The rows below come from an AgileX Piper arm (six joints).
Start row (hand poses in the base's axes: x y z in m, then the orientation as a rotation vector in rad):
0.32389, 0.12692, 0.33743, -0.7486, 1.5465, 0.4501
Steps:
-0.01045, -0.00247, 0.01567, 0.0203, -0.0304, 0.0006
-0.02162, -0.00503, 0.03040, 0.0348, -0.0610, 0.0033
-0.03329, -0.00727, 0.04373, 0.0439, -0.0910, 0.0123
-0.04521, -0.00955, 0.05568, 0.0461, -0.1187, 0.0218
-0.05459, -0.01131, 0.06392, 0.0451, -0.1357, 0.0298
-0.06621, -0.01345, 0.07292, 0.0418, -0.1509, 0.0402
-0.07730, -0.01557, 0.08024, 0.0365, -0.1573, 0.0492
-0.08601, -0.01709, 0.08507, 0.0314, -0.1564, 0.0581
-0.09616, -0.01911, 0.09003, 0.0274, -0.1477, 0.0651
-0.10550, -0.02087, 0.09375, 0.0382, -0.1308, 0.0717
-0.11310, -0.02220, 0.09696, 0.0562, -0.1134, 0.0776
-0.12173, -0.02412, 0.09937, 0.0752, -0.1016, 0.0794
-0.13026, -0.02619, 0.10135, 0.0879, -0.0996, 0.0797
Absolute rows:
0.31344, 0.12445, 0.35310, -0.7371, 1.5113, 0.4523
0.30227, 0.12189, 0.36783, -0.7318, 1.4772, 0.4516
0.29060, 0.11965, 0.38116, -0.7353, 1.4435, 0.4518
0.27868, 0.11737, 0.39311, -0.7441, 1.4140, 0.4482
0.26930, 0.11561, 0.40135, -0.7529, 1.3960, 0.4458
0.25768, 0.11347, 0.41035, -0.7651, 1.3795, 0.4443
0.24659, 0.11135, 0.41767, -0.7768, 1.3723, 0.4441
0.23788, 0.10983, 0.42250, -0.7875, 1.3718, 0.4472
0.22773, 0.10781, 0.42746, -0.7952, 1.3789, 0.4532
0.21839, 0.10605, 0.43118, -0.7904, 1.3890, 0.4732
0.21079, 0.10472, 0.43439, -0.7795, 1.3974, 0.4982
0.20216, 0.10280, 0.43680, -0.7651, 1.4014, 0.5185
0.19363, 0.10073, 0.43878, -0.7553, 1.3989, 0.5288

